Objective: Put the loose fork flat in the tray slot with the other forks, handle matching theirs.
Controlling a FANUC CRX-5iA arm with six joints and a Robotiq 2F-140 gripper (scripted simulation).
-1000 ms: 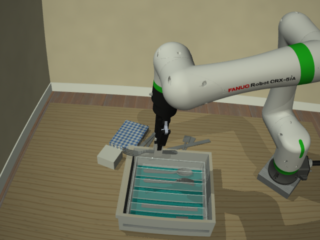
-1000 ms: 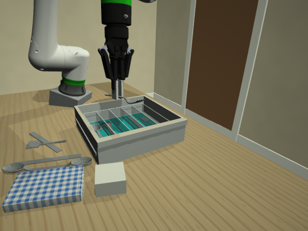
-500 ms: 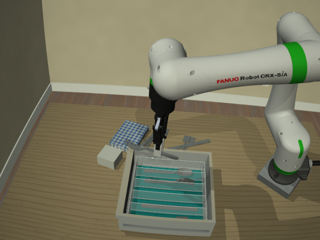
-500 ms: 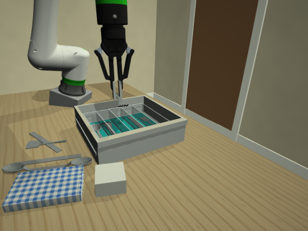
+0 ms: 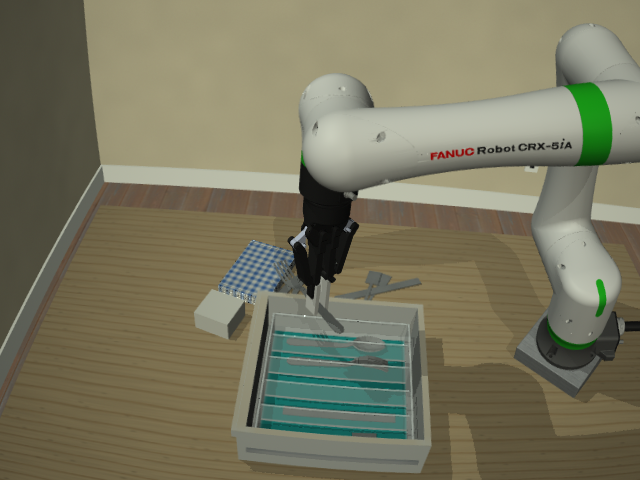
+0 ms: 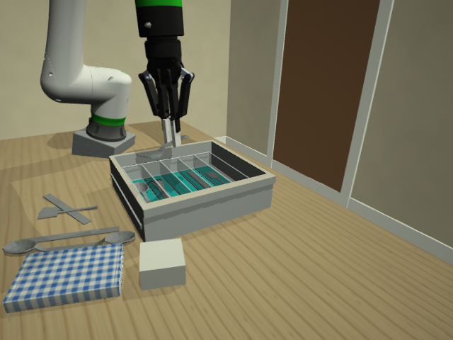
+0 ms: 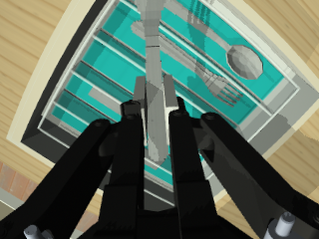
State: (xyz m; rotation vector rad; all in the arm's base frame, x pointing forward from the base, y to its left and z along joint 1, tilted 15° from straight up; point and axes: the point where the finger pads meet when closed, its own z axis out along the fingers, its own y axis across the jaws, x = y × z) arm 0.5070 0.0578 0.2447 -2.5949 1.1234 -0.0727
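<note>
My hand is 160 mm above the tray, 60 mm past it and 50 mm to the right of it. From my hand the other things lie so: white block (210 mm ahead, 190 mm below, 90 mm to the right).
</note>
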